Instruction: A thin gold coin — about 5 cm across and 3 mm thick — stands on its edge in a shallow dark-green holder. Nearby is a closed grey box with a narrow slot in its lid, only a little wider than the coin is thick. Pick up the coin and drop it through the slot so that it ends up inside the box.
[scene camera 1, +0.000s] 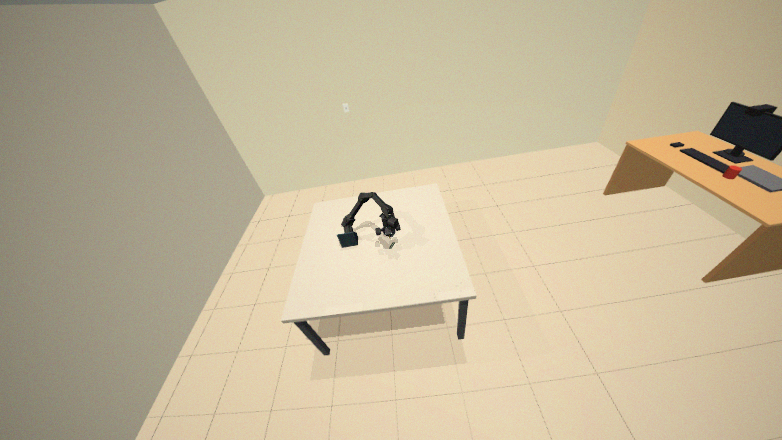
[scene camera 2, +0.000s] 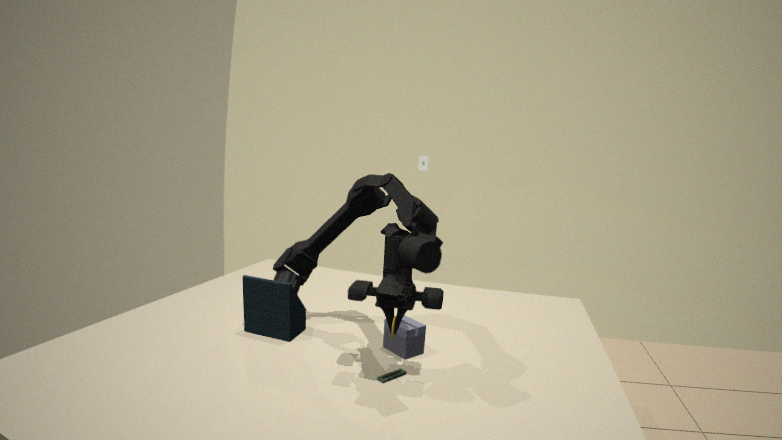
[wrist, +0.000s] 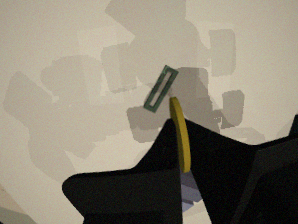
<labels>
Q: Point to my gripper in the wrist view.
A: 174, 123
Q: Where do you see a thin gold coin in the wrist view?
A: At 175, 111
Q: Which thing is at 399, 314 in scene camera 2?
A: My gripper.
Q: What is my gripper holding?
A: A thin gold coin.
</labels>
